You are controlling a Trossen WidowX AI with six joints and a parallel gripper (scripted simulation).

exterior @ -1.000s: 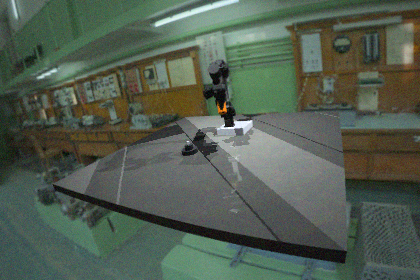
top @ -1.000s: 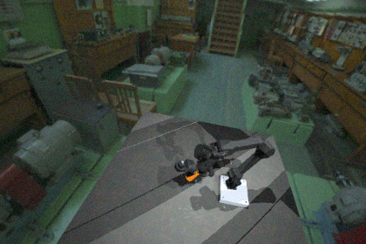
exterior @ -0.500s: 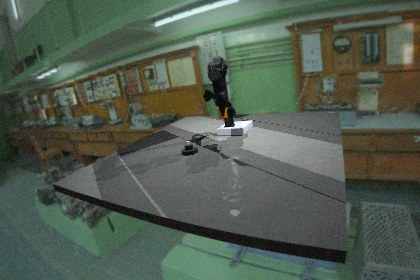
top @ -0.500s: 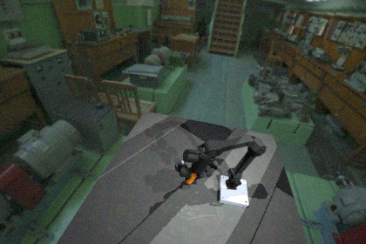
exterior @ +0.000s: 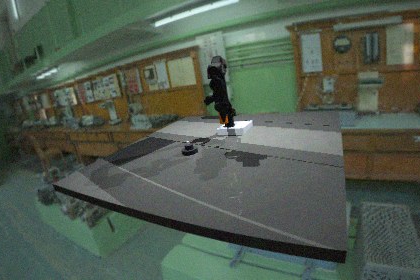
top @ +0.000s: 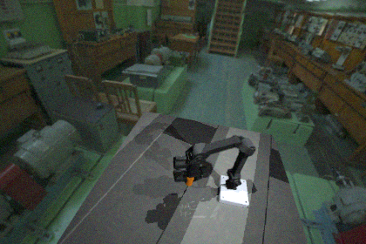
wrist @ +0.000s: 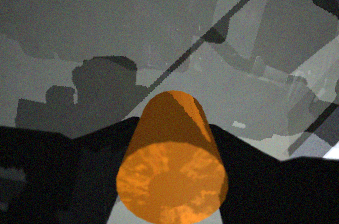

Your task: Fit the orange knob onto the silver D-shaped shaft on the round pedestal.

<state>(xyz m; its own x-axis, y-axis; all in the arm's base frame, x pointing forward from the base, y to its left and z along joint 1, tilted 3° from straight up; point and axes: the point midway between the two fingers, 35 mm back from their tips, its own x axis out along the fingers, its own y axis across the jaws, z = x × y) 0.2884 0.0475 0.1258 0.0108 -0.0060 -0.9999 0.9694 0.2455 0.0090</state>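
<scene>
Now: the silver shaft 20 cm to the right of my gripper tip, 11 cm below it and 3 cm ahead of it. The rest, counted from my gripper tip: orange knob (3 cm above).
</scene>
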